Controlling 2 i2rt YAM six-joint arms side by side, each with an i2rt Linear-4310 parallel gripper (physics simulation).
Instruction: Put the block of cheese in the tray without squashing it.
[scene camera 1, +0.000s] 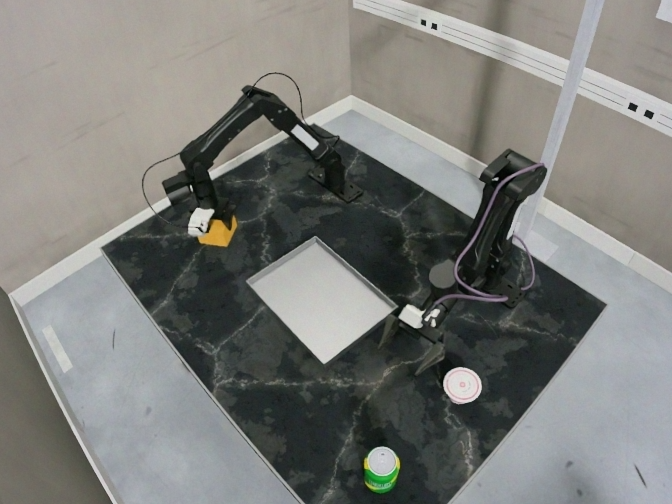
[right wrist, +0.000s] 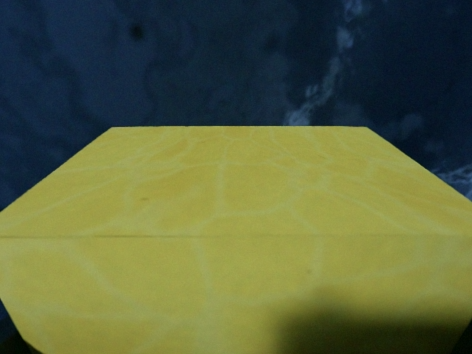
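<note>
The orange-yellow block of cheese (scene camera 1: 218, 234) (right wrist: 235, 200) rests on the dark table at the upper left in the scene view and fills the lower part of the right wrist view. My right gripper (scene camera 1: 216, 220) is low over the block, open wide, with its fingers at the block's two sides; slivers of them show in the bottom corners of the wrist view. Whether they touch the block is hidden. The shallow grey tray (scene camera 1: 321, 303) lies empty in the middle of the table. My left gripper (scene camera 1: 400, 360) is open and empty, above the table beside the tray's right corner.
A white round tub (scene camera 1: 462, 385) with a pink ring on its lid stands near the left gripper. A green and yellow can (scene camera 1: 381, 469) stands near the front corner of the dark marbled table (scene camera 1: 282, 412). The tray has low raised walls.
</note>
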